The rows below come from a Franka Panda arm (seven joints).
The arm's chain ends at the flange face. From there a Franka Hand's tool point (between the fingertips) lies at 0.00 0.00 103.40 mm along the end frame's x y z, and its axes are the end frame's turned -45 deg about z.
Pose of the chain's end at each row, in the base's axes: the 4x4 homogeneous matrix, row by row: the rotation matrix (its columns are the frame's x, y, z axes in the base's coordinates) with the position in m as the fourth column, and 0 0 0 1 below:
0.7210 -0.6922 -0.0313 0.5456; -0.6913 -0.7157 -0.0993 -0.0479; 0.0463 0.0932 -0.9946 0.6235; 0 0 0 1
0.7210 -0.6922 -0.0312 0.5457; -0.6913 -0.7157 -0.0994 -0.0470; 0.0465 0.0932 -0.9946 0.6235; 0 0 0 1
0.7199 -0.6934 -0.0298 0.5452; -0.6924 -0.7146 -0.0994 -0.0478; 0.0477 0.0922 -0.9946 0.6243; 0 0 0 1
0.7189 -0.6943 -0.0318 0.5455; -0.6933 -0.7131 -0.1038 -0.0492; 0.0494 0.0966 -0.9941 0.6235; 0 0 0 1
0.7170 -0.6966 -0.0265 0.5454; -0.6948 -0.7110 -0.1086 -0.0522; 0.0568 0.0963 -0.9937 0.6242; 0 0 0 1
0.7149 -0.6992 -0.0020 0.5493; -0.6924 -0.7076 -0.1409 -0.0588; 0.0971 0.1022 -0.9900 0.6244; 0 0 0 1
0.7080 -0.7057 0.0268 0.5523; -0.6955 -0.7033 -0.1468 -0.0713; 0.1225 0.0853 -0.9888 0.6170; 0 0 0 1
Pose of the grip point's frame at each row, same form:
0.9993 0.0204 -0.0313 0.5424; 0.0173 -0.9949 -0.0993 -0.0582; -0.0332 0.0986 -0.9946 0.5207; 0 0 0 1
0.9993 0.0204 -0.0312 0.5425; 0.0173 -0.9949 -0.0994 -0.0573; -0.0330 0.0988 -0.9946 0.5207; 0 0 0 1
0.9994 0.0187 -0.0298 0.5421; 0.0157 -0.9949 -0.0994 -0.0581; -0.0315 0.0989 -0.9946 0.5215; 0 0 0 1
0.9993 0.0174 -0.0318 0.5422; 0.0140 -0.9945 -0.1038 -0.0599; -0.0334 0.1032 -0.9941 0.5207; 0 0 0 1
0.9996 0.0144 -0.0265 0.5427; 0.0115 -0.9941 -0.1086 -0.0634; -0.0279 0.1083 -0.9937 0.5215; 0 0 0 1
0.9999 0.0111 -0.0020 0.5491; 0.0107 -0.9899 -0.1409 -0.0734; -0.0036 0.1409 -0.9900 0.5220; 0 0 0 1
0.9996 0.0016 0.0268 0.5551; 0.0055 -0.9891 -0.1468 -0.0865; 0.0263 0.1469 -0.9888 0.5148; 0 0 0 1

